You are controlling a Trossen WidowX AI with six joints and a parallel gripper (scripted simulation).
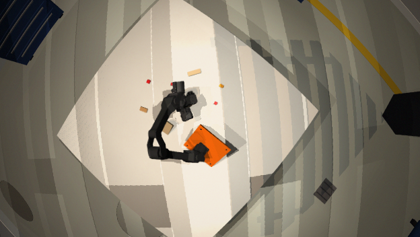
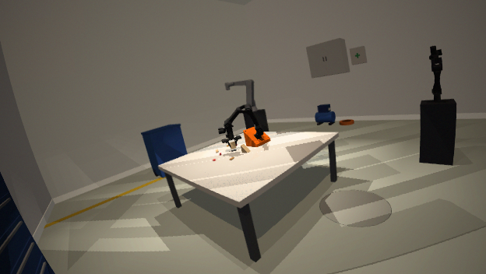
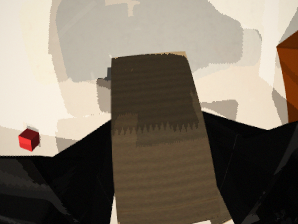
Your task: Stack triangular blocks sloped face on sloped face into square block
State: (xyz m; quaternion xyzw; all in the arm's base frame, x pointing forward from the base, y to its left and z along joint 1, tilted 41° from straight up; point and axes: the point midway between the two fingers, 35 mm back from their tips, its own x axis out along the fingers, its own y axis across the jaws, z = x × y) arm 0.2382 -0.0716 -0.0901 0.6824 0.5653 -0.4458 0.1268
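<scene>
Now: the small orange cube 22 cm to the right of my gripper tip, 9 cm behind it and 3 cm below it. Also, from my gripper tip: light wooden triangular block: 1 cm to the left, 1 cm above.
</scene>
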